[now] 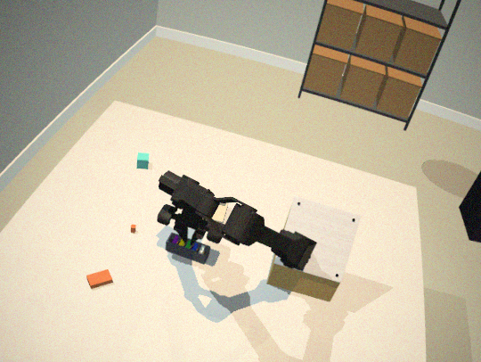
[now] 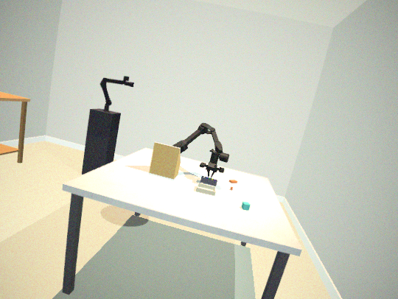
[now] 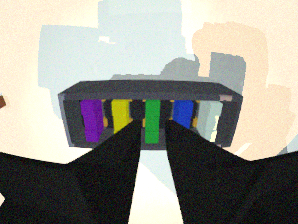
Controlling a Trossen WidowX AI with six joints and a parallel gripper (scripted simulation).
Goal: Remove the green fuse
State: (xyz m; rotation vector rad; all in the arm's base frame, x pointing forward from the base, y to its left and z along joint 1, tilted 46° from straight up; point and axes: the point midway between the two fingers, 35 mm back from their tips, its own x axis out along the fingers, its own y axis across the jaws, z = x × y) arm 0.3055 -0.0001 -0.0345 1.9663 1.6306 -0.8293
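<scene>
My gripper tip is 20 mm above the green fuse. Round my gripper tip: flat orange block: 210 mm ahead, 170 mm to the left, 40 mm below; then small orange cube: 180 mm ahead, 30 mm to the right, 30 mm below; then tray: 20 mm behind, 180 mm to the right, 40 mm below.
</scene>
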